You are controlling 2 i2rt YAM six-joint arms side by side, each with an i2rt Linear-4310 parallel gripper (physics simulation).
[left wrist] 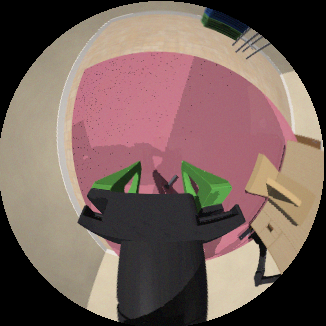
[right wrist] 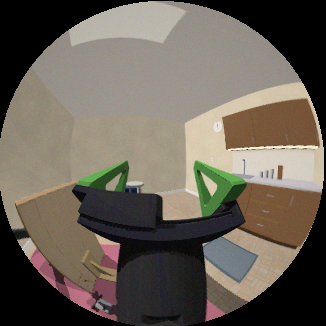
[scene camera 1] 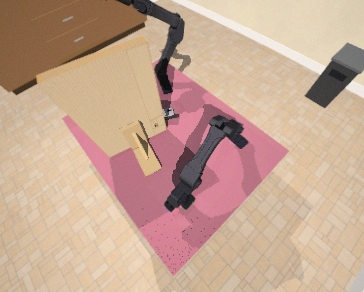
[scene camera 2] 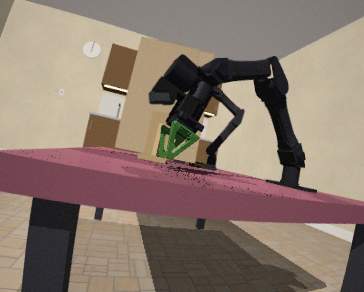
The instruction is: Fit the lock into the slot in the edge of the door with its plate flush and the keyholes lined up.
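Where they show: left gripper, fingertip midpoint: [left wrist: 160, 164] [scene camera 2: 164, 157]; right gripper, fingertip midpoint: [right wrist: 160, 163]; left arm's base, origin of the base link: [scene camera 2: 288, 186]; right arm's base, origin of the base link: [left wrist: 254, 233] [scene camera 1: 164, 84].
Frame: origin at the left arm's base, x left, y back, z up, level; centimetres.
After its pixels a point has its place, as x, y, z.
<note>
The tall wooden door [scene camera 1: 100, 95] @[-33.1, -51.6, 44.5] [scene camera 2: 165, 65] @[-33.0, -51.3, 45.4] [left wrist: 295, 157] [right wrist: 55, 230] @[-35.4, -39.9, 43.9] stands upright on the pink table. A small hole [scene camera 1: 156, 125] @[-30.8, -33.6, 9.2] [left wrist: 270, 227] shows in its face. The lock [scene camera 1: 170, 113] @[-37.3, -19.1, 2.0] [right wrist: 103, 304], silver and dark, lies on the table beside the door's edge. My left gripper [scene camera 1: 179, 204] @[11.3, -50.8, 2.4] [scene camera 2: 166, 156] @[11.3, -50.8, 2.4] [left wrist: 160, 164] @[11.3, -50.8, 2.4] is partly open, low over the table and away from the lock. A small dark pin [left wrist: 172, 181] @[9.0, -47.7, 0.6] shows between its fingers in the left wrist view, apart from both. My right gripper [right wrist: 160, 163] @[-72.5, -29.7, 67.6] is open and empty, facing the room.
A wooden support [scene camera 1: 146, 164] @[-17.8, -51.5, 1.8] [scene camera 2: 151, 158] @[-11.8, -51.0, 0.9] [left wrist: 257, 175] @[-12.5, -50.4, 1.8] braces the door's foot on the pink table [scene camera 1: 255, 165] @[22.1, -4.9, 0.0] [scene camera 2: 100, 185] @[32.6, -61.1, -1.6]. Brown drawers [scene camera 1: 50, 30] stand behind the door. A dark bin [scene camera 1: 332, 75] stands on the floor at the right.
</note>
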